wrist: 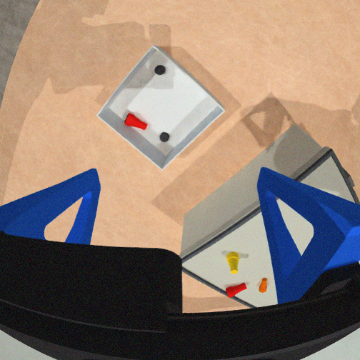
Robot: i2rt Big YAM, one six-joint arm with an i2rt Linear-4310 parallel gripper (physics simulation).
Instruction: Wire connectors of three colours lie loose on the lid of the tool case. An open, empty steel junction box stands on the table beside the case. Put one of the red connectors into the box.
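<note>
A red connector point(135, 122) lies inside the steel junction box point(187, 89), on its floor near the lower left wall. The box stands open on the table. A second red connector point(236, 290), a yellow connector point(233, 262) and a small orange connector point(263, 285) lie on the pale lid of the tool case point(250, 240) at the lower right. My gripper point(178, 176) is open and empty, its two blue fingers wide apart. The fingertips show below the box in the view, and the right finger covers part of the case lid.
The case's grey side wall point(227, 187) faces the box across a strip of tan table point(130, 200). Two dark round spots point(160, 70) point(164, 136) are on the box floor. Shadows fall on the table around the box. Grey floor point(12, 30) shows at the upper left.
</note>
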